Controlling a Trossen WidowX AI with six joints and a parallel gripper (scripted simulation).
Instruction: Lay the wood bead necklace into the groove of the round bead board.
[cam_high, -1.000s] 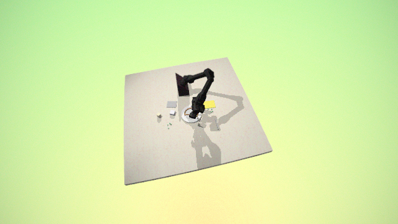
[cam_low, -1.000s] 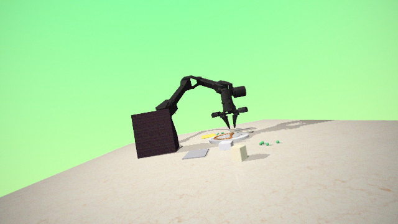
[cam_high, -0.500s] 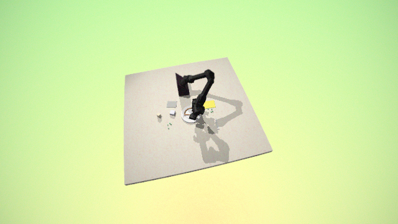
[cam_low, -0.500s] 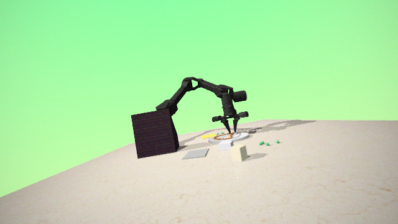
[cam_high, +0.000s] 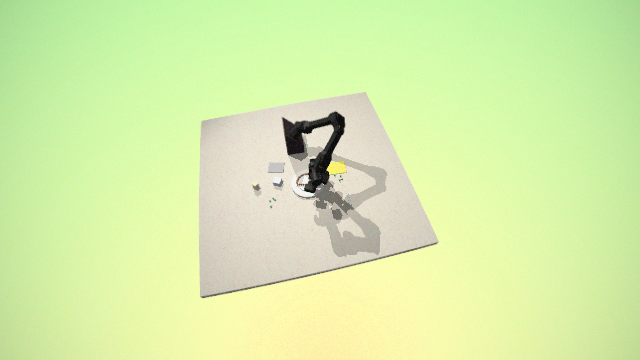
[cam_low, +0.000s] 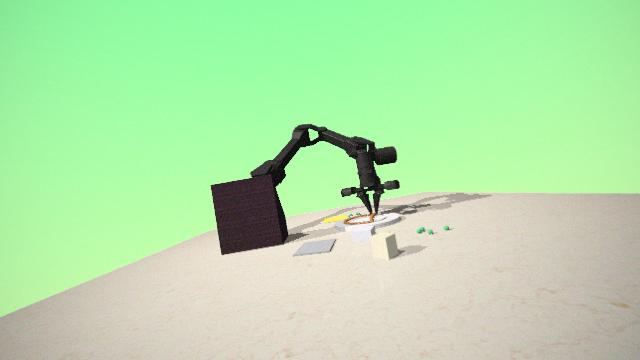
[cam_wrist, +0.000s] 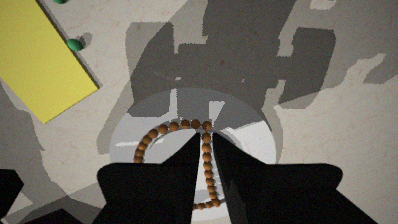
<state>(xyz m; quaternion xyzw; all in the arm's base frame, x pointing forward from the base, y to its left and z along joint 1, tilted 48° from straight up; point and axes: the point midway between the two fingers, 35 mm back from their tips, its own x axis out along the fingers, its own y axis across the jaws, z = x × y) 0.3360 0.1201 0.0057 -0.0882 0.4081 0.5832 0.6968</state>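
Now: gripper tip 4 cm past the round white bead board, 4 cm to the left of it and 1 cm above it. From my gripper tip the other things lie so: thin white strip 11 cm ahead, 18 cm to the left, 1 cm below; then yellow card 12 cm behind, 15 cm to the left, 1 cm below; then grey flat plate 19 cm behind, 22 cm to the right, 1 cm below.
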